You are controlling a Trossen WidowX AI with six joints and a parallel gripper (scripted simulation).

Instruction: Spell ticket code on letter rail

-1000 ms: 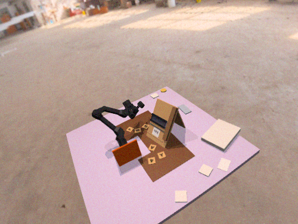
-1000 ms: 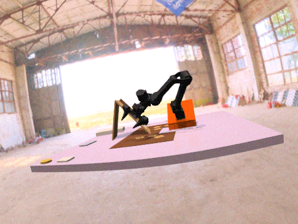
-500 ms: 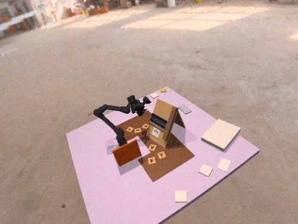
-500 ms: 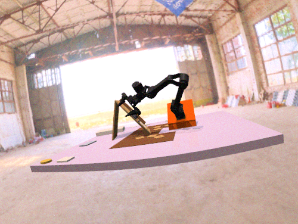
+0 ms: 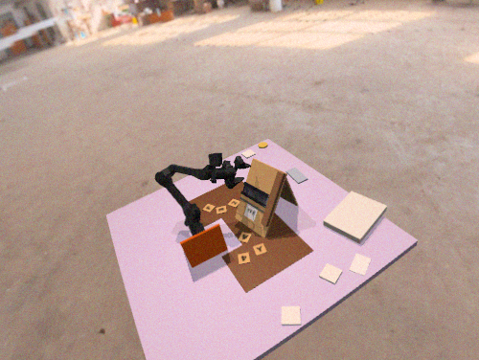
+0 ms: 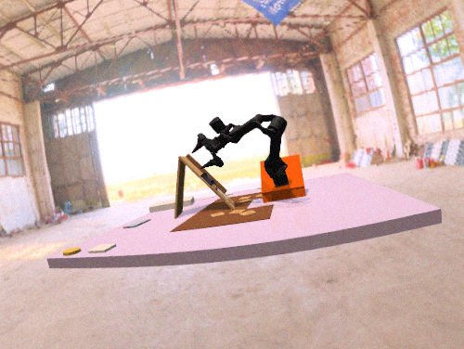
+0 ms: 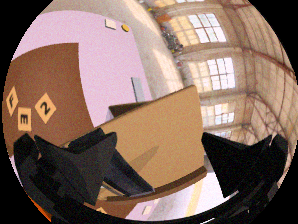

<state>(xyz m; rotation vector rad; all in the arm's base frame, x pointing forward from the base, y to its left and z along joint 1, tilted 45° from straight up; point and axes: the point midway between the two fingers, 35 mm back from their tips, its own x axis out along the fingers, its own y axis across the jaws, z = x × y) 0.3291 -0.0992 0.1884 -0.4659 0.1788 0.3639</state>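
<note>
The white ticket is 7 cm behind my gripper tip, 9 cm to the right of it and 18 cm below it. Also, from my gripper tip: cream slab (35 cm ahead, 43 cm to the right, 24 cm below); brown mat (17 cm behind, 7 cm to the right, 25 cm below); grey plate (36 cm ahead, 6 cm to the left, 25 cm below).
</note>
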